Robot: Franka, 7 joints.
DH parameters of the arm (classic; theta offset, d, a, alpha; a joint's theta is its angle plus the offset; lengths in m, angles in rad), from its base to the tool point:
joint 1: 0 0.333 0 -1.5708
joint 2: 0 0 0 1.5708
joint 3: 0 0.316 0.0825 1.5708
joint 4: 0 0 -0.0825 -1.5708
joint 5: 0 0.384 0 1.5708
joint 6: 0 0 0.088 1.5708
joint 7: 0 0.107 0 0
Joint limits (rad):
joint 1: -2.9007..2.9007
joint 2: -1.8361..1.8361
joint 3: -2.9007..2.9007
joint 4: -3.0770..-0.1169
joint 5: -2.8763..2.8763
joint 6: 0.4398..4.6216
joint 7: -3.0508..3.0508
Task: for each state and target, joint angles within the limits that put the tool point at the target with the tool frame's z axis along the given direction. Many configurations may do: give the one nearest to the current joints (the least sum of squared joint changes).
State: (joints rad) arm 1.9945 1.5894 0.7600 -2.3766 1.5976 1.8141 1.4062
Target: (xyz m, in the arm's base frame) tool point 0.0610 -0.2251 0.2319 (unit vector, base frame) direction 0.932 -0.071 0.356
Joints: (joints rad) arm 2.6400 0.9420 1.3828 -3.0770 0.9011 2.0309 1.4062
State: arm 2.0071 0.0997 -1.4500 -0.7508 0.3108 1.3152 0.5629
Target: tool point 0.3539 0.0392 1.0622 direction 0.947 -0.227 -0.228
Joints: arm 1.8260 0.2719 -2.2116 -0.7947 0.2310 1.9972 0.5629
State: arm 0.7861 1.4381 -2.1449 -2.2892 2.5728 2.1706 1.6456
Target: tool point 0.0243 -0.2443 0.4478 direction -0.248 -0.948 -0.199
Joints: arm 0.9692 1.6468 -1.9480 -3.0770 1.9567 2.7286 1.6456
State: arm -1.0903 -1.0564 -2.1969 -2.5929 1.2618 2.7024 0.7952
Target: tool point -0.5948 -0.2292 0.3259 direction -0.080 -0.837 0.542
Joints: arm -0.8337 -1.3009 -1.7367 -1.8964 1.2922 2.2190 0.7952
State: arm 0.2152 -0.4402 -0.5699 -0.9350 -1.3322 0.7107 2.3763
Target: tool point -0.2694 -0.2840 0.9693 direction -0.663 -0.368 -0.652
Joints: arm -0.1527 -0.6667 -0.6247 -0.9622 -1.7204 1.1153 2.3763
